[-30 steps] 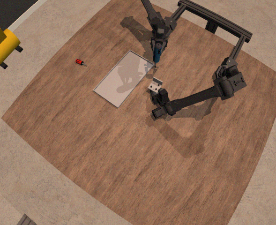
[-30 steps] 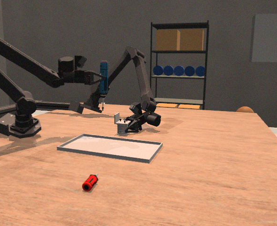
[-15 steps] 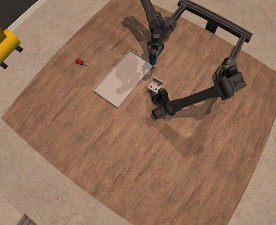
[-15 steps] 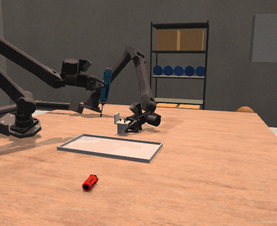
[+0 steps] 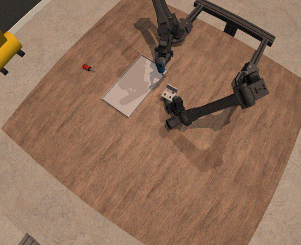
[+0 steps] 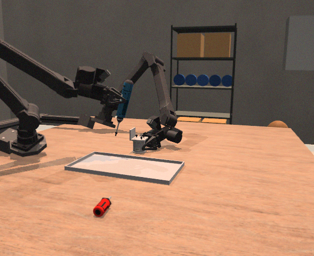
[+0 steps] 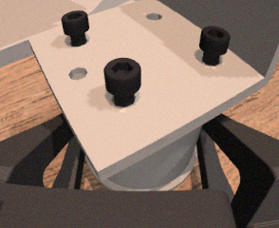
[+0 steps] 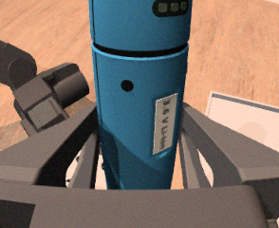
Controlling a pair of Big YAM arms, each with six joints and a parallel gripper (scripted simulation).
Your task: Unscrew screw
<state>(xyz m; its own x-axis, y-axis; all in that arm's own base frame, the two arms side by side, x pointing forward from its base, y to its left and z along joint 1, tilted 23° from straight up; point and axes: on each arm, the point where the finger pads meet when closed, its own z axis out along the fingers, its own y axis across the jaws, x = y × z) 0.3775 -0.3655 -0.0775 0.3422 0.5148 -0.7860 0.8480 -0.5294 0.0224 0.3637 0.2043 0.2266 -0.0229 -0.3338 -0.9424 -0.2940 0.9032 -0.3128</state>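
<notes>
The joint module lies 10 mm above my left hand. From my left hand the other things lie so: shallow grey tray (60 mm ahead, 220 mm to the right, 20 mm below); pale l-shaped bracket (50 mm above); red manual screwdriver (180 mm ahead, 550 mm to the right, 10 mm below).
</notes>
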